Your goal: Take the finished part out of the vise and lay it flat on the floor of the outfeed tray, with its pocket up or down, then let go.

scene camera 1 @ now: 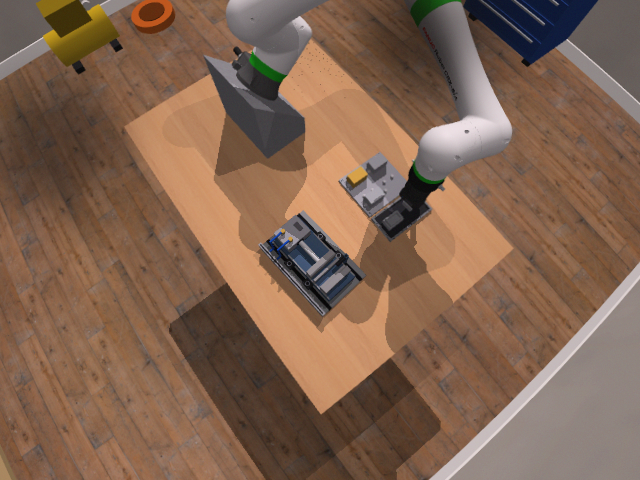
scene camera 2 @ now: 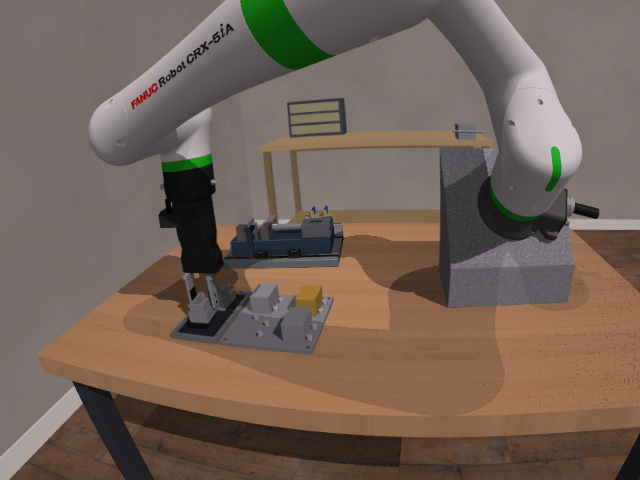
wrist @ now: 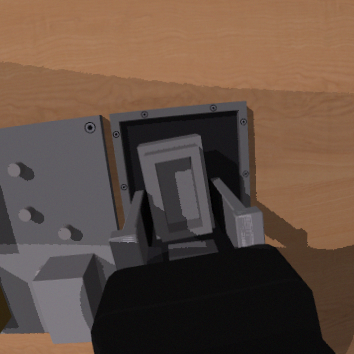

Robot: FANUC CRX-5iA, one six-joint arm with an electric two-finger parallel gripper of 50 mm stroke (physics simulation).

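Places are measured from the arm's base along level axes (x ahead, y left, z up), in millimetres.
Where they show: gripper, fingertip midpoint: point(scene camera 1: 411, 202) point(scene camera 2: 204, 305) point(wrist: 179, 199); arm's base at its link origin: point(scene camera 1: 256, 86) point(scene camera 2: 511, 205).
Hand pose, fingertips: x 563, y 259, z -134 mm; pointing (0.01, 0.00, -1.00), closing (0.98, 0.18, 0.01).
Things, the pixels of their top centre, and the offset from my fingertips.
- finished part at its top centre: point(wrist: 179, 196) point(scene camera 2: 201, 298) 2 mm back, 8 mm left, 19 mm up
- grey vise at its top centre: point(scene camera 2: 281, 218) point(scene camera 1: 312, 255) 0 mm ahead, 379 mm right, 53 mm up
- grey part at its top centre: point(wrist: 198, 297) point(scene camera 2: 219, 288) point(scene camera 1: 394, 218) 16 mm ahead, 80 mm right, 6 mm down
- pegged plate at its top centre: point(wrist: 18, 243) point(scene camera 2: 279, 318) point(scene camera 1: 375, 183) 131 mm back, 51 mm right, 38 mm down
- yellow block at its top centre: point(scene camera 2: 308, 292) point(scene camera 1: 357, 174) 175 mm back, 100 mm right, 3 mm down
My gripper point(scene camera 2: 201, 303) point(wrist: 179, 199) points down over the outfeed tray point(scene camera 1: 391, 238) point(scene camera 2: 194, 338) point(wrist: 180, 111) and is shut on the finished part point(scene camera 2: 200, 314) point(wrist: 207, 200), a grey stepped block. The part's pocket faces up, and the part sits inside the tray walls, low at the floor; whether it touches the floor is hard to tell. It is turned slightly relative to the walls. In scene camera 1 the gripper's wrist mostly hides it. The blue and grey vise point(scene camera 1: 297, 232) point(scene camera 2: 281, 249) stands apart, with no part visible between its jaws.
Another grey part point(scene camera 1: 392, 219) point(scene camera 2: 225, 294) point(wrist: 192, 249) lies in the tray's vise-side end, close to the held part. A pegged plate point(scene camera 1: 356, 193) point(scene camera 2: 248, 335) point(wrist: 55, 150) beside the tray bears grey blocks and a yellow block point(scene camera 1: 356, 176) point(scene camera 2: 309, 299). The robot's grey pedestal point(scene camera 1: 258, 118) point(scene camera 2: 509, 281) stands farther off.
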